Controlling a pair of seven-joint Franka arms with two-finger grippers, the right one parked.
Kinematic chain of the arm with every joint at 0, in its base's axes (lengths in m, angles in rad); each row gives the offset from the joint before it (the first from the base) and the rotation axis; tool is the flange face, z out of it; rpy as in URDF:
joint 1: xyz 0 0 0.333 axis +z
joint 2: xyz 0 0 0 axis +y
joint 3: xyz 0 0 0.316 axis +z
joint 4: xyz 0.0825 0 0 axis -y
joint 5: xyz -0.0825 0 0.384 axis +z
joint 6: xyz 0 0 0 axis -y
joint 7: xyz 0.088 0 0 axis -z
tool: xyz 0 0 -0.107 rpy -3.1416 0 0
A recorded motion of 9 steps. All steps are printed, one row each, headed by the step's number.
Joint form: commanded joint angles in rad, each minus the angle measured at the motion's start. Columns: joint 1, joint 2, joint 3, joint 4, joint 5, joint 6, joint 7.
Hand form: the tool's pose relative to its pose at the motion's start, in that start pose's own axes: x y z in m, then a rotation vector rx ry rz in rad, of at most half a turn. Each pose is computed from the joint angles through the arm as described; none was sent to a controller.
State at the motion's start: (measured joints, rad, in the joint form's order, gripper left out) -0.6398 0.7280 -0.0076 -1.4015 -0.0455 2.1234 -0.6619
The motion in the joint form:
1: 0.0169 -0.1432 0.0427 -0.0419 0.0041 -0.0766 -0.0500
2: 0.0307 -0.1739 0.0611 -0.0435 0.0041 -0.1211 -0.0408
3: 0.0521 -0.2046 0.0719 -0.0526 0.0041 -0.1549 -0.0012
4: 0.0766 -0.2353 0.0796 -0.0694 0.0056 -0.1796 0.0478
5: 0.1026 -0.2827 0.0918 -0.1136 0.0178 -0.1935 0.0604
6: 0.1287 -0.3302 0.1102 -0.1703 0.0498 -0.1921 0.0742
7: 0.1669 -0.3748 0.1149 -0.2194 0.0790 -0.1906 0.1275
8: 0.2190 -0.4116 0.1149 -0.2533 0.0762 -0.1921 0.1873
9: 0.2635 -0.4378 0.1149 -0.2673 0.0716 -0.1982 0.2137
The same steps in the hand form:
1: 0.0090 -0.0357 -0.0788 0.0031 0.0374 -0.0958
2: 0.0157 -0.0552 -0.0969 0.0184 0.0313 -0.1157
3: 0.0217 -0.0762 -0.1123 0.0282 0.0238 -0.1071
4: 0.0268 -0.0984 -0.1246 0.0364 0.0163 -0.0895
5: 0.0290 -0.1275 -0.1363 0.0526 0.0145 -0.1112
6: 0.0315 -0.1618 -0.1433 0.0843 0.0242 -0.1310
7: 0.0333 -0.1951 -0.1511 0.1073 0.0295 -0.1113
8: 0.0372 -0.2306 -0.1601 0.1007 0.0236 -0.1059
9: 0.0410 -0.2593 -0.1707 0.0914 0.0243 -0.1265

